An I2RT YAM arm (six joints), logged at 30 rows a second.
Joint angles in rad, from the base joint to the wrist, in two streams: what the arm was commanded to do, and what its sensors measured. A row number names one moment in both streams.
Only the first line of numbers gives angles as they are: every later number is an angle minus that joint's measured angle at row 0.
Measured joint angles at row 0: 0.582 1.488 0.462 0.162 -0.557 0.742
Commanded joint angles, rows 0 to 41: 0.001 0.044 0.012 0.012 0.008 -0.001; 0.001 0.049 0.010 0.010 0.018 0.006; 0.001 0.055 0.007 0.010 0.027 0.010; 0.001 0.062 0.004 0.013 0.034 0.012; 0.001 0.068 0.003 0.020 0.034 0.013; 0.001 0.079 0.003 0.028 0.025 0.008; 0.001 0.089 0.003 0.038 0.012 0.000; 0.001 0.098 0.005 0.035 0.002 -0.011; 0.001 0.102 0.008 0.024 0.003 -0.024; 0.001 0.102 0.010 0.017 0.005 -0.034; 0.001 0.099 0.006 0.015 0.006 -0.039; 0.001 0.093 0.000 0.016 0.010 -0.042; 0.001 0.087 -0.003 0.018 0.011 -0.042; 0.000 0.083 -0.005 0.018 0.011 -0.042; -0.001 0.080 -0.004 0.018 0.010 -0.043; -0.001 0.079 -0.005 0.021 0.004 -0.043; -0.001 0.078 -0.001 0.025 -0.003 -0.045; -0.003 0.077 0.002 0.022 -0.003 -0.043; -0.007 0.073 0.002 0.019 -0.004 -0.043; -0.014 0.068 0.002 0.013 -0.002 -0.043; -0.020 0.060 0.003 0.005 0.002 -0.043; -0.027 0.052 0.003 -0.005 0.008 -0.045; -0.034 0.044 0.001 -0.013 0.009 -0.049; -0.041 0.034 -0.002 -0.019 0.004 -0.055; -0.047 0.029 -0.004 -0.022 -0.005 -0.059; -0.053 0.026 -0.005 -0.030 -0.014 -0.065; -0.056 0.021 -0.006 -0.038 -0.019 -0.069; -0.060 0.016 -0.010 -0.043 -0.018 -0.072; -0.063 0.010 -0.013 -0.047 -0.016 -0.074; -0.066 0.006 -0.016 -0.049 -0.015 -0.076; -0.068 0.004 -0.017 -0.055 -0.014 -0.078; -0.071 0.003 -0.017 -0.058 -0.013 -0.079; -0.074 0.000 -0.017 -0.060 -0.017 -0.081; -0.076 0.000 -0.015 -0.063 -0.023 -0.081; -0.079 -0.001 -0.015 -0.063 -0.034 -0.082; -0.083 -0.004 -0.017 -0.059 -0.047 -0.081; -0.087 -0.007 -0.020 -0.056 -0.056 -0.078; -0.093 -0.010 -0.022 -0.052 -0.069 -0.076; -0.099 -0.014 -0.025 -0.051 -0.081 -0.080; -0.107 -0.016 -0.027 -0.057 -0.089 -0.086; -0.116 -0.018 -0.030 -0.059 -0.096 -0.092; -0.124 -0.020 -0.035 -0.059 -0.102 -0.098
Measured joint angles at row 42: -0.092 0.006 -0.011 -0.027 -0.070 -0.051
